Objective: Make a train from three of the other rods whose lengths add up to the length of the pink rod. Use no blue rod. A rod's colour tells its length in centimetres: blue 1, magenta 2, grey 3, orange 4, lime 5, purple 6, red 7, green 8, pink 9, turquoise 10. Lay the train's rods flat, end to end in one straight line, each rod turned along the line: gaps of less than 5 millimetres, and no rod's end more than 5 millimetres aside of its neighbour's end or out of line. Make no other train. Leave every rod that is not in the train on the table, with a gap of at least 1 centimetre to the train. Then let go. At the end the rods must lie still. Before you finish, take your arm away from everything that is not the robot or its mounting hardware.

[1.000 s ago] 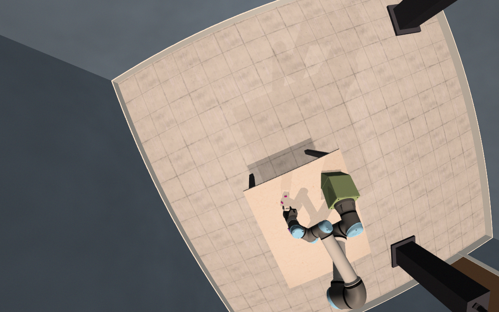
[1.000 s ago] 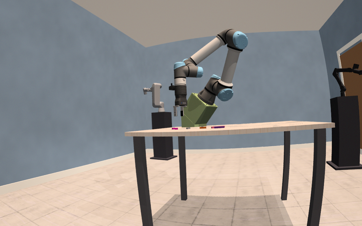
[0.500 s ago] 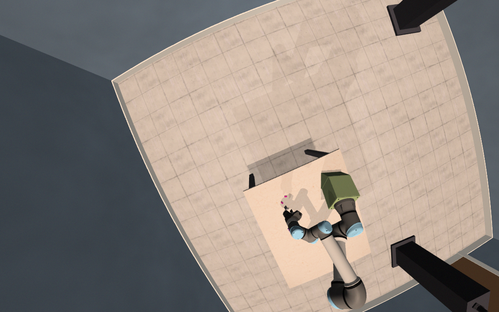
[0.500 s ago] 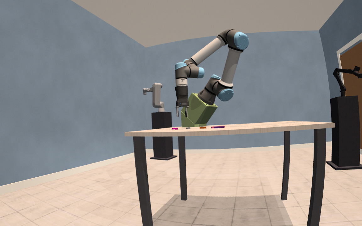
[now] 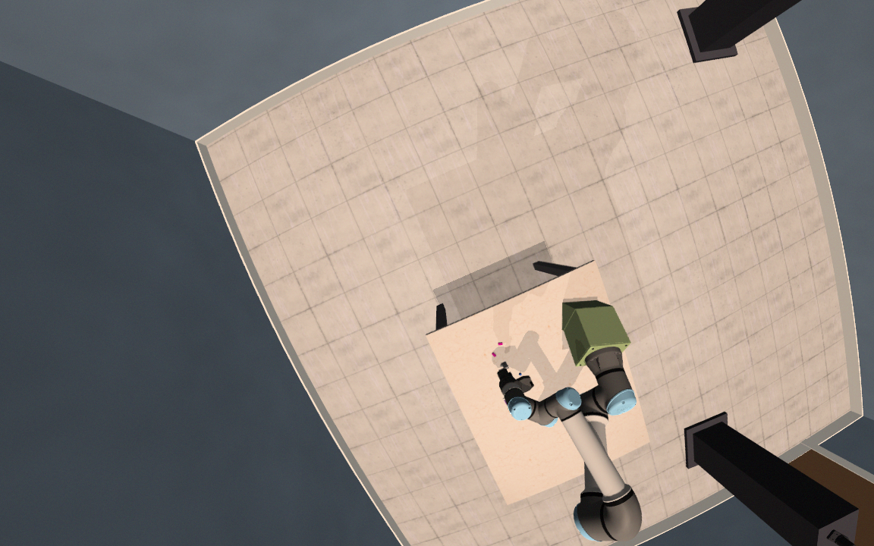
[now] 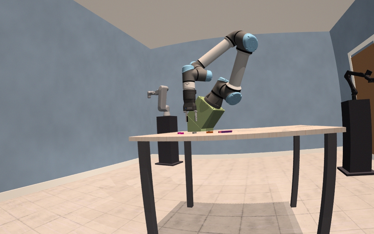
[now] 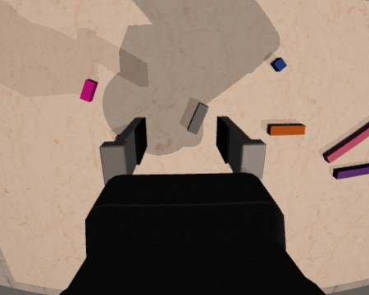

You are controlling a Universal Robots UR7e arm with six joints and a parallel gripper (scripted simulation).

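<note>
The grey rod lies 9 cm below my hand and 2 cm to the left of it. Also, from my hand: orange rod (11 cm to the left, 9 cm below); small blue rod (9 cm to the left, 9 cm below, 7 cm behind); pink rod (21 cm to the left, 9 cm below, 1 cm behind).
</note>
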